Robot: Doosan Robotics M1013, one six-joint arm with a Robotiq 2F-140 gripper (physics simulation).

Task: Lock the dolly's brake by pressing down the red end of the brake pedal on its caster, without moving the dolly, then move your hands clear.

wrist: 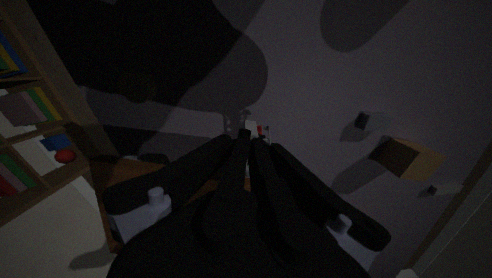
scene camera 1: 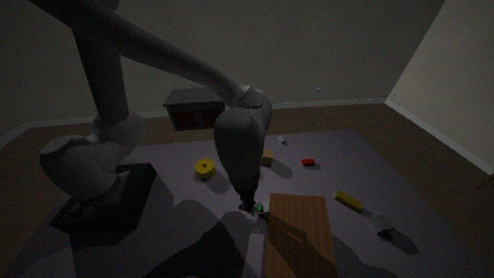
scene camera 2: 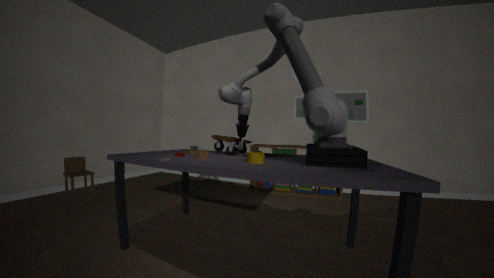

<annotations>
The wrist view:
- my gripper: 248,129
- wooden block: 408,160
</annotations>
